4 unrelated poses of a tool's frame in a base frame.
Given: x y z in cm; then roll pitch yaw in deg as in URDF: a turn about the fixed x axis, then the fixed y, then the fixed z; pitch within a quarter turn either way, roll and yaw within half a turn.
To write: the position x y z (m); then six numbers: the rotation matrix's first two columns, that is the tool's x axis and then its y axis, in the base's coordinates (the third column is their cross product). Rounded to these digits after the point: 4 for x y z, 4 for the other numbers.
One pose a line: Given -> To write
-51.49, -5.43, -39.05, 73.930, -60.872, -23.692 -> -0.5149, -0.0543, -0.3905, 0.4457, -0.1956, 0.8735, -0.6574, 0.5908, 0.4677
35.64, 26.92, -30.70, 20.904, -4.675, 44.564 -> 0.3564, 0.2692, -0.3070, 0.7101, 0.6994, 0.0815, -0.6762, 0.6452, 0.3556
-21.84, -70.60, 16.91, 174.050, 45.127, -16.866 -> -0.2184, -0.7060, 0.1691, 0.6752, -0.2047, -0.7087, -0.2183, -0.9731, 0.0731
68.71, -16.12, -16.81, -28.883, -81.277, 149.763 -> 0.6871, -0.1612, -0.1681, -0.1310, 0.0764, 0.9884, -0.8534, -0.5161, -0.0733
